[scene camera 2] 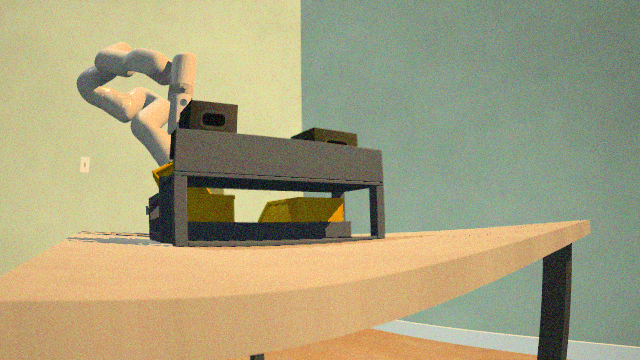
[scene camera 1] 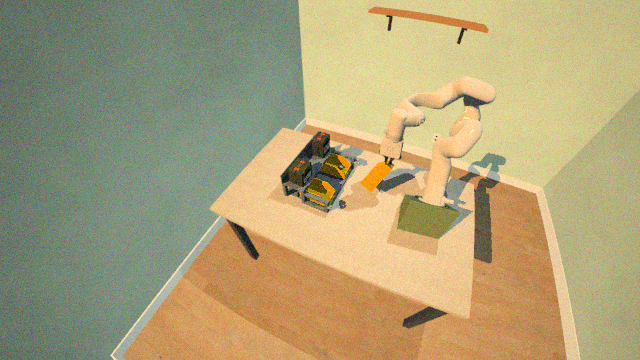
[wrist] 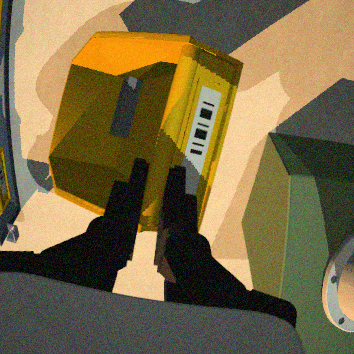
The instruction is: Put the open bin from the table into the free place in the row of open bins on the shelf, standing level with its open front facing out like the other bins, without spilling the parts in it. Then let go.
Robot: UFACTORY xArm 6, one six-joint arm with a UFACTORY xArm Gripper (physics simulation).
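Seen in the pictures: gripper, between the fingertips: (scene camera 1: 387,164) (wrist: 154,185); arm's base, origin of its link: (scene camera 1: 431,202).
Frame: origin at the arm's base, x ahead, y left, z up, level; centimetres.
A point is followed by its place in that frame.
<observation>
My gripper (scene camera 1: 388,162) @(x 25.5, y -12.4, z 3.6 cm) (wrist: 154,185) @(x 25.5, y -12.4, z 3.6 cm) is shut on a wall of the orange-yellow open bin (scene camera 1: 376,177) @(x 28.8, y -6.8, z -2.2 cm) (scene camera 2: 161,172) @(x 23.4, y -16.0, z 0.2 cm) (wrist: 90,105) @(x 32.8, y -9.1, z -11.3 cm). The bin is tilted above the table, beside the shelf on the robot's side. A dark grey part (wrist: 125,107) @(x 29.2, y -9.7, z -10.9 cm) lies inside it, and a white label with black marks (wrist: 204,120) @(x 23.5, y -15.2, z 1.2 cm) is on its outer wall. The dark grey shelf (scene camera 1: 328,206) @(x 46.8, y 13.5, z -11.5 cm) (scene camera 2: 280,157) @(x 73.0, y -8.2, z -3.9 cm) carries one yellow bin (scene camera 1: 320,190) @(x 56.3, y 2.3, z -16.1 cm) (scene camera 2: 302,210) @(x 64.7, y 1.4, z -11.3 cm) and another yellow bin (scene camera 1: 336,166) @(x 55.1, y -19.0, z -16.1 cm) (scene camera 2: 212,207) @(x 63.7, y -15.8, z -11.0 cm) on its lower tier, with a gap between them. The fingers are hidden in scene camera 2.
Two dark boxes with orange marks stand on the shelf's upper tier, one box (scene camera 1: 300,173) @(x 63.3, y 10.2, z 2.7 cm) (scene camera 2: 332,137) @(x 70.0, y 4.5, z 1.3 cm) and another box (scene camera 1: 321,145) @(x 62.5, y -13.2, z 2.7 cm) (scene camera 2: 215,117) @(x 68.3, y -17.4, z 2.6 cm). The green base block (scene camera 1: 428,217) @(x 0.0, y 7.9, z -1.4 cm) (wrist: 267,220) @(x 11.4, y 0.1, z -8.6 cm) sits under the arm on the table (scene camera 1: 350,250) @(x 28.8, y 29.1, z -17.0 cm) (scene camera 2: 350,260) @(x 99.7, y -18.8, z -17.0 cm). An orange wall shelf (scene camera 1: 427,18) hangs behind.
</observation>
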